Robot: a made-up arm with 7 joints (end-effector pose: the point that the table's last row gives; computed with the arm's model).
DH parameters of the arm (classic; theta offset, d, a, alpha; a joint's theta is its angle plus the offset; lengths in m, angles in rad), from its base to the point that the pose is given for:
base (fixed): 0 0.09 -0.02 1.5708
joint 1: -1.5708 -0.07 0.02 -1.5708
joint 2: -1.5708 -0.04 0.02 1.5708
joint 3: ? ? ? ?
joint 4: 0 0.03 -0.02 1.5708
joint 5: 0 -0.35 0 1.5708
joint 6: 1.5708 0 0 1.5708
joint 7: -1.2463 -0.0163 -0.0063 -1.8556
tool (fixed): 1.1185 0.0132 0 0
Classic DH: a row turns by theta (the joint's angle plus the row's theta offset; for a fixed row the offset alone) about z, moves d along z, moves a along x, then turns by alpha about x.
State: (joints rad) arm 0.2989 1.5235 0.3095 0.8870 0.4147 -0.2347 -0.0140
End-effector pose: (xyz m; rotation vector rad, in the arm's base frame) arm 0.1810 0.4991 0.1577 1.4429 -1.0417 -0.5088
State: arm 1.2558 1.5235 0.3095 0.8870 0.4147 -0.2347 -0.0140
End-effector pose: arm 0.0404 0.4991 0.2933 1.7130 -1.7708 0.2404
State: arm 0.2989 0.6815 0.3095 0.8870 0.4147 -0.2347 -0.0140
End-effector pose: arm 0.2777 0.3748 -0.1563 0.6069 -1.2406 -0.2112
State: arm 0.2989 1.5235 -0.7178 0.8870 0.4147 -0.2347 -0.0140
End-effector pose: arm 0.1913 0.4874 -0.0977 0.9422 -0.2389 -1.1281
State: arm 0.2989 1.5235 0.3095 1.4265 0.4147 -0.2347 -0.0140
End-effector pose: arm 0.2250 0.3296 0.1977 1.4866 -1.3542 -1.0073
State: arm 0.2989 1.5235 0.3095 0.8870 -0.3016 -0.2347 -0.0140
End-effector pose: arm 0.1914 0.4927 0.1512 1.7359 -0.3438 -0.8506
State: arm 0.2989 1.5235 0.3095 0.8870 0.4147 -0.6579 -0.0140
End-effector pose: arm 0.1755 0.5005 0.1502 1.6475 -1.3144 -0.7782
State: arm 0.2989 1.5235 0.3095 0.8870 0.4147 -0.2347 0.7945
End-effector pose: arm 0.1849 0.5054 0.1661 0.8619 -0.8335 -1.1824
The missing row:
joint 3: -1.5708 -0.24 0.02 -1.5708
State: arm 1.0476 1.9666 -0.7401 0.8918 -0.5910 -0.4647 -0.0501
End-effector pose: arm 0.0973 0.5415 0.1756 1.7467 0.4558 -1.2368
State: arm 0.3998 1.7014 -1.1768 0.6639 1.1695 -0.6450 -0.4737
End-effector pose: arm 0.0589 0.5791 -0.0554 1.4198 -0.6032 -0.4549
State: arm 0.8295 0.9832 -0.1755 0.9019 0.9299 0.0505 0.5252
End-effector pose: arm 0.3673 0.3954 0.0344 0.1034 -1.5752 -0.7180
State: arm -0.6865 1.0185 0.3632 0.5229 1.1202 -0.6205 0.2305
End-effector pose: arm -0.1059 0.5255 -0.1932 0.7474 -0.7388 -0.2172
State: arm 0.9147 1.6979 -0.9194 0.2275 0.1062 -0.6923 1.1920
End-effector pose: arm 0.0234 0.6429 0.0625 0.2273 0.2449 -1.2397
